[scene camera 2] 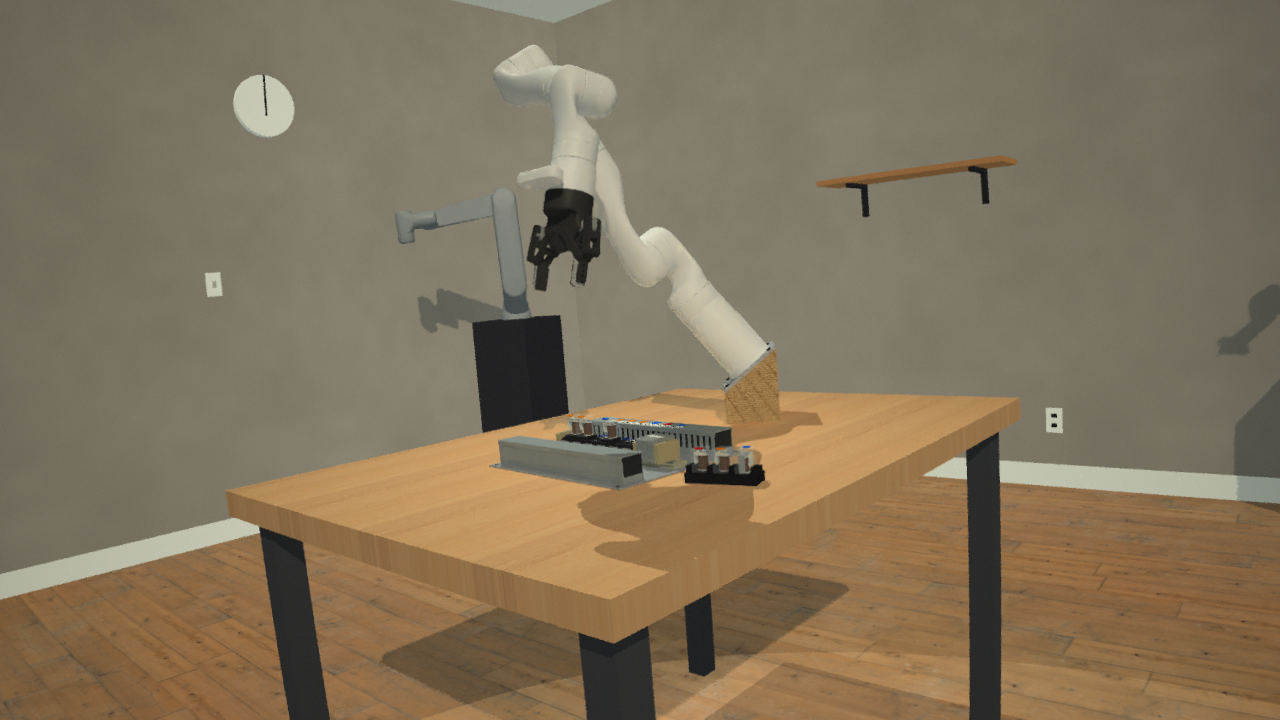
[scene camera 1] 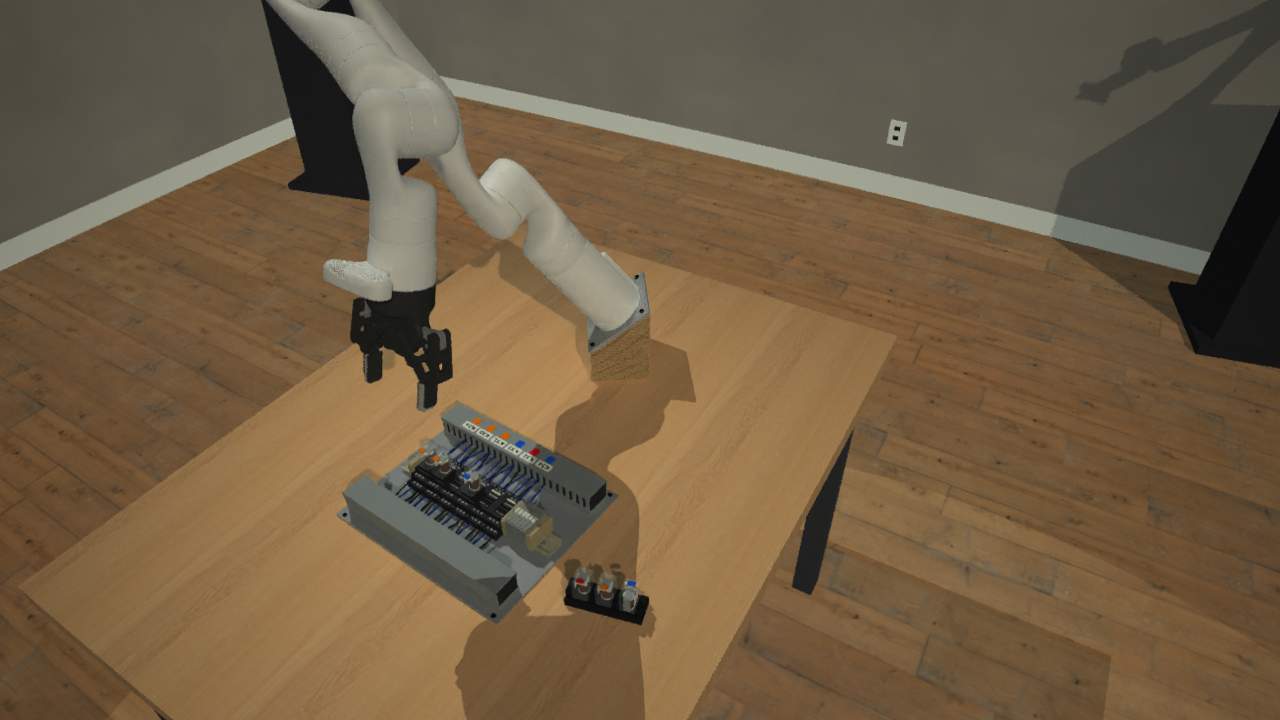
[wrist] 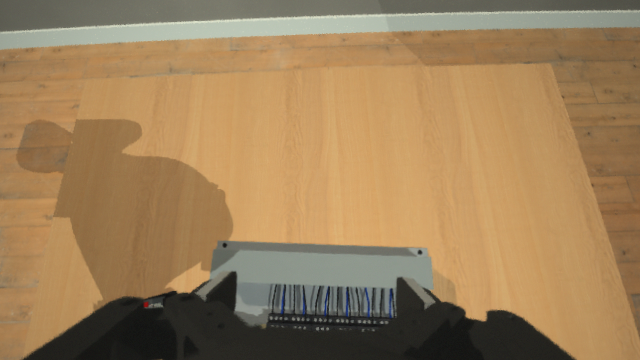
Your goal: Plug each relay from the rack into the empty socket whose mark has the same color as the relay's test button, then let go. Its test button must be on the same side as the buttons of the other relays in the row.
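Pixels of known places: gripper, fingertip midpoint: (scene camera 2: 557,288) (scene camera 1: 399,394) (wrist: 316,292); arm's base at its link origin: (scene camera 2: 750,363) (scene camera 1: 618,310).
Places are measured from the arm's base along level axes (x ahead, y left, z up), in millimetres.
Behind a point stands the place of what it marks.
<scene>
My gripper (scene camera 1: 400,385) {y -116, x 481, z 173 mm} (scene camera 2: 560,280) {y -116, x 481, z 173 mm} (wrist: 316,292) {y -116, x 481, z 173 mm} is open and empty, high above the table beyond the board's left end in scene camera 1. The black rack (scene camera 1: 605,612) {y 149, x 518, z -101 mm} (scene camera 2: 723,479) {y 150, x 518, z -101 mm} holds three upright relays: a red-button relay (scene camera 1: 581,587) {y 116, x 514, z -65 mm} (scene camera 2: 700,462) {y 116, x 514, z -80 mm}, an orange-button relay (scene camera 1: 605,591) {y 148, x 513, z -62 mm} (scene camera 2: 723,462) {y 151, x 515, z -78 mm} and a blue-button relay (scene camera 1: 629,599) {y 180, x 514, z -64 mm} (scene camera 2: 745,462) {y 182, x 514, z -78 mm}. The black socket row (scene camera 1: 456,504) {y -111, x 421, z -84 mm} (wrist: 330,319) {y -116, x 424, z -88 mm} carries two orange-button relays and a blue-button relay (scene camera 1: 470,482) {y -89, x 408, z -44 mm}. Coloured marks line the back duct. My fingers hide much of the row in the wrist view.
The grey front duct (scene camera 1: 427,534) {y -115, x 496, z -66 mm} (scene camera 2: 563,459) {y -109, x 516, z -82 mm} (wrist: 325,268) {y -128, x 490, z -66 mm} and the back duct (scene camera 1: 572,479) {y 39, x 341, z -66 mm} flank the sockets. A beige block (scene camera 1: 540,534) {y 27, x 438, z -81 mm} (scene camera 2: 657,449) {y 20, x 456, z -76 mm} stands at the row's right end. The rack stands near the board's right corner. The arm's base is behind the board on the table (scene camera 1: 760,376) {y 255, x -26, z -108 mm}.
</scene>
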